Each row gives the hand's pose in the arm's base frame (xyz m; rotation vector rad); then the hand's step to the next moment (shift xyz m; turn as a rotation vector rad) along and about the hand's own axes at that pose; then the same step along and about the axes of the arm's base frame.
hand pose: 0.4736 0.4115 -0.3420 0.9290 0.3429 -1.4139
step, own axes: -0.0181 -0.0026 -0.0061 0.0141 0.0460 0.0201
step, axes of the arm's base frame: -0.0038 0.0171 0.0081 0.0391 -0.0292 0.0183
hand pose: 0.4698 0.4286 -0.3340 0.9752 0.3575 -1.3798
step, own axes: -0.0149 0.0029 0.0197 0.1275 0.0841 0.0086
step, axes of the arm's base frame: -0.0067 -0.0053 0.0233 0.1021 -0.0988 -0.0567
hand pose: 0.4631 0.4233 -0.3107 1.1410 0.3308 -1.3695
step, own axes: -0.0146 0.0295 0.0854 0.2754 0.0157 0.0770
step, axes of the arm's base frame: -0.0130 -0.0640 0.0641 0.0512 -0.2261 -0.1682
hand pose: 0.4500 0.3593 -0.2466 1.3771 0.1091 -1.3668
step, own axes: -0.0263 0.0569 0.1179 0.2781 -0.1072 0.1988
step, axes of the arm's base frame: -0.0421 -0.0888 0.0904 -0.1115 -0.2705 -0.2068
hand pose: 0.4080 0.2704 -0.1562 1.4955 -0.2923 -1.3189
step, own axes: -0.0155 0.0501 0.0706 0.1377 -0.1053 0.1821
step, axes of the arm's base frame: -0.0419 -0.0462 0.0620 -0.1471 -0.1577 -0.1292
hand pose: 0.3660 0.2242 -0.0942 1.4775 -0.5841 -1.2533
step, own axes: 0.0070 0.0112 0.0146 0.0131 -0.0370 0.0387
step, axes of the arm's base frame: -0.0081 -0.0154 0.0092 -0.0403 -0.0150 -0.0345
